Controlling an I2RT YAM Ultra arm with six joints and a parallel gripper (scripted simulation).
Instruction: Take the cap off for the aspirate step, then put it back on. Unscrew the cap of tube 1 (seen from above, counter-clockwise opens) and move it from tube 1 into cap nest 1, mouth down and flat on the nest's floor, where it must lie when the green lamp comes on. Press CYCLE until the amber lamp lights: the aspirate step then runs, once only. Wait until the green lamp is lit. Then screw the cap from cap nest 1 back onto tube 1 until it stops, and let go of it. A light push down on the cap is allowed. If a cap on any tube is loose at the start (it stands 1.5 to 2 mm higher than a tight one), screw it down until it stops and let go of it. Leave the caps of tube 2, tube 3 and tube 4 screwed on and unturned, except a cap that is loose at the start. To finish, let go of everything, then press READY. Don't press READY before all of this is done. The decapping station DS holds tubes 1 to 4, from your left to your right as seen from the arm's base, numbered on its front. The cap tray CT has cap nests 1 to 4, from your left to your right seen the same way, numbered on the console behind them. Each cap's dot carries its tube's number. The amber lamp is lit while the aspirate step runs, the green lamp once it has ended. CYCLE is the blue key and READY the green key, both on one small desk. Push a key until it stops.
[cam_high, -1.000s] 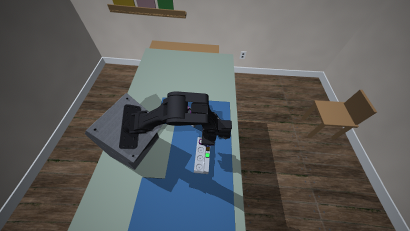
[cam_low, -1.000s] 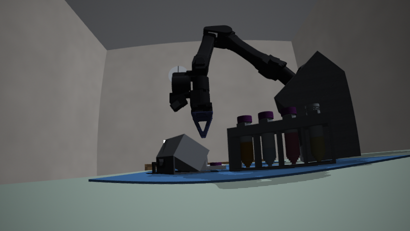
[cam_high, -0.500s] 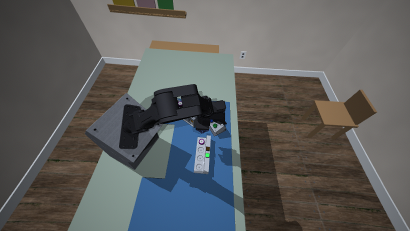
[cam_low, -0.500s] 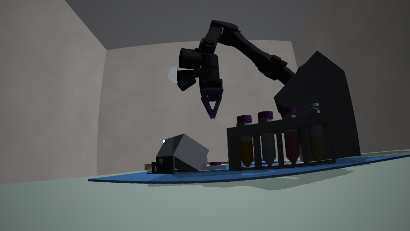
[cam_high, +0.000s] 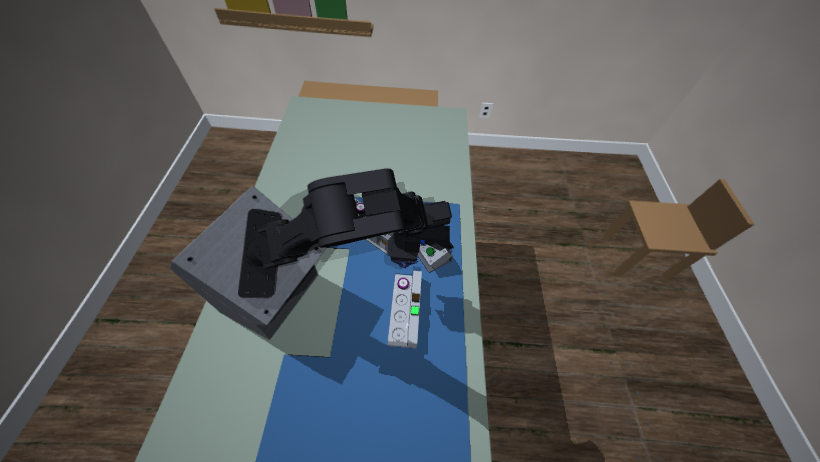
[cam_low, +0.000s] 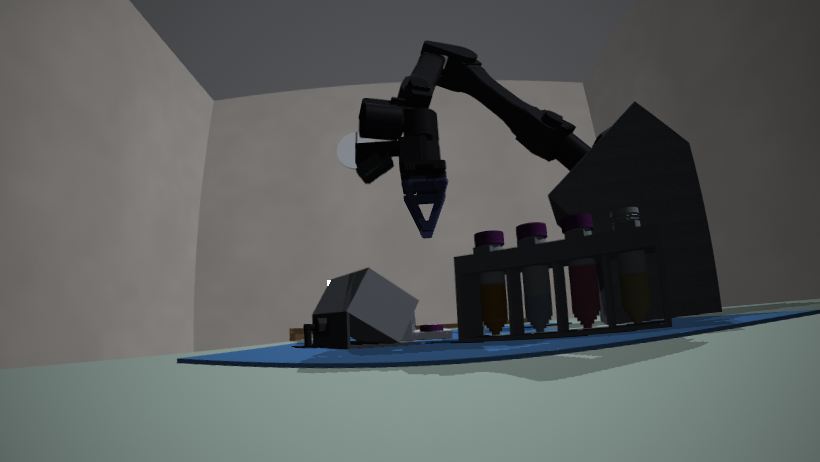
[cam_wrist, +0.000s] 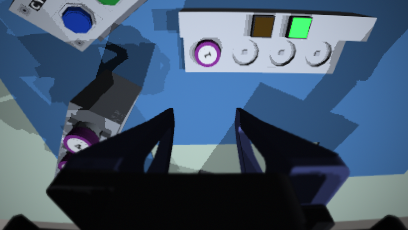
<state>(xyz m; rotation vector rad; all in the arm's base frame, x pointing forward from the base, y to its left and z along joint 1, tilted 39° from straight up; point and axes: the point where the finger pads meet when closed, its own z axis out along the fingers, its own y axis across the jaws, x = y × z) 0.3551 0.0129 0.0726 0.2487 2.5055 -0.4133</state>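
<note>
My gripper is now 120 mm past the threaded neck of tube 1, 280 mm to the right of it and 50 mm above it. Also, from my hand: green ready key 100 mm ahead, 60 mm to the left, 100 mm below; then key desk 110 mm ahead, 80 mm to the left, 110 mm below; then blue cycle key 90 mm ahead, 100 mm to the left, 100 mm below.
</note>
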